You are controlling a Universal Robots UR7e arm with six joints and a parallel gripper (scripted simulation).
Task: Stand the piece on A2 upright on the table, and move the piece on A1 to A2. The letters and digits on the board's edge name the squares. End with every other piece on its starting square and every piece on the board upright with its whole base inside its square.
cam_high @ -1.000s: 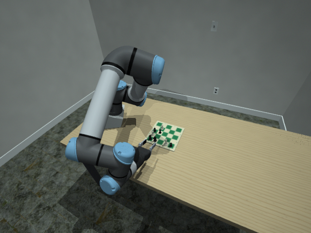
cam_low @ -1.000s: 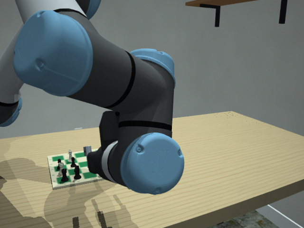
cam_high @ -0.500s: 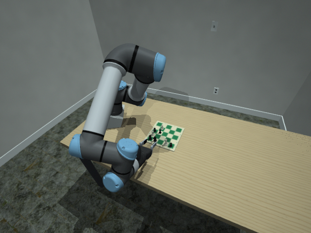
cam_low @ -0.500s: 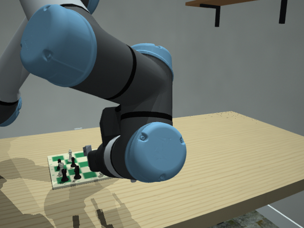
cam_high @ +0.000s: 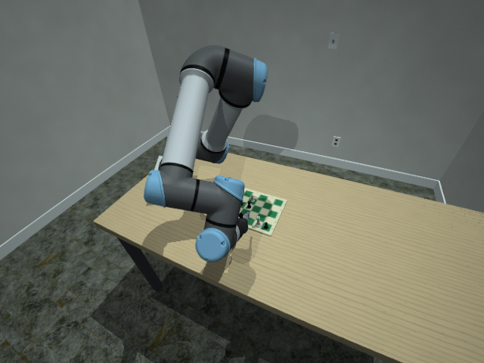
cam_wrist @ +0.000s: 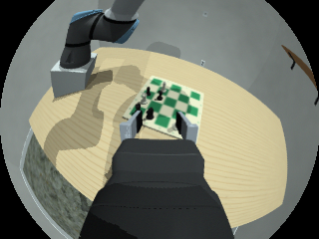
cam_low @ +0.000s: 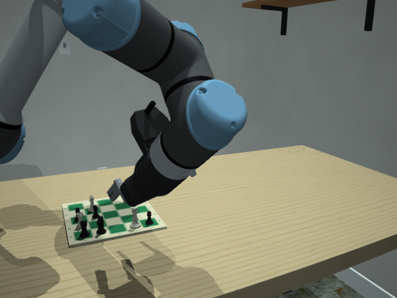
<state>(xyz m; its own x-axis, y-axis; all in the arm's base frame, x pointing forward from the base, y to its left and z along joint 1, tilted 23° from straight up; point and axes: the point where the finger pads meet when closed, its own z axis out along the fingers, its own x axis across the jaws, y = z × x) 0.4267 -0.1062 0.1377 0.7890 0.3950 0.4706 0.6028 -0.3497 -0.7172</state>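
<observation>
The white chess piece is 2 cm ahead of my hand, 9 cm to the left of it and 11 cm below it. Round my hand: chessboard (4 cm behind, 16 cm to the left, 14 cm below).
</observation>
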